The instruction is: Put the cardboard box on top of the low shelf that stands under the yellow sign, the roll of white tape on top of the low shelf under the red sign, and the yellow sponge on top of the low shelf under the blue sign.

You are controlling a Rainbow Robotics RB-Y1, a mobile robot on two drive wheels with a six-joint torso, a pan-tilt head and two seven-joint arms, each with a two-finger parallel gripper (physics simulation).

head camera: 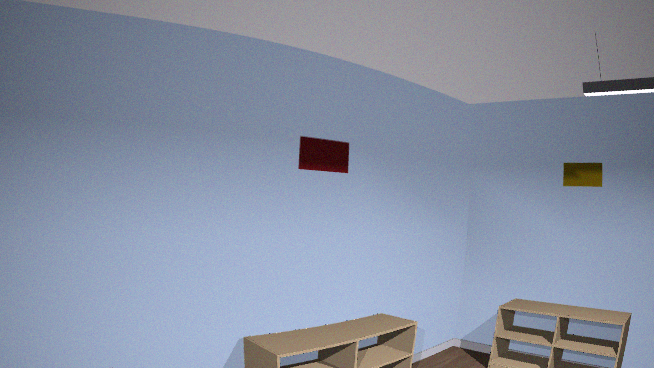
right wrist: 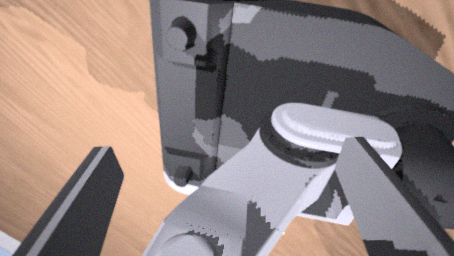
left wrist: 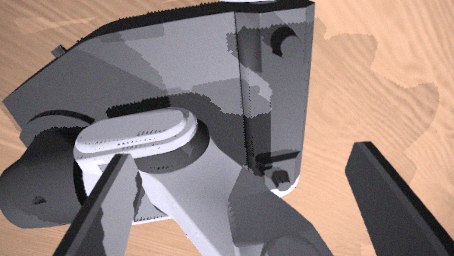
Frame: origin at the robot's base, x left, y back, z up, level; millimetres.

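Seen in the pictures: left gripper, fingertip midpoint: (left wrist: 242,162); right gripper, fingertip midpoint: (right wrist: 228,157).
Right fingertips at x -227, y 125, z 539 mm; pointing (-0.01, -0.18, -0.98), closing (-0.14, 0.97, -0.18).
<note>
A point is followed by its place in that frame.
In the head view a dark red sign (head camera: 323,155) {x 187, y -2822, z 1748 mm} hangs on the left wall, above a low wooden shelf (head camera: 330,333) {x 82, y -2635, z 611 mm} at the bottom middle. A yellow sign (head camera: 582,175) {x -2011, y -3133, z 1743 mm} hangs on the right-hand wall, above another low wooden shelf (head camera: 570,310) {x -1903, y -2954, z 611 mm} at the lower right. The visible parts of both shelf tops are bare. The cardboard box, the white tape, the yellow sponge and the blue sign do not show. My left gripper (left wrist: 242,162) {x 233, y 138, z 538 mm} is open and empty, with its fingers wide apart. My right gripper (right wrist: 228,157) {x -227, y 125, z 539 mm} is also open and empty.
The room corner lies between the two shelves, with a strip of brown floor (head camera: 452,358) {x -1051, y -3665, z 0 mm} there. A long lamp (head camera: 620,87) {x -1373, y -1622, z 2096 mm} hangs at the upper right. My grey base and arm parts show behind the fingers in both wrist views, over wood-grained floor (left wrist: 350,100) {x -129, y -321, z 1 mm} (right wrist: 55,90) {x 146, y -530, z 1 mm}.
</note>
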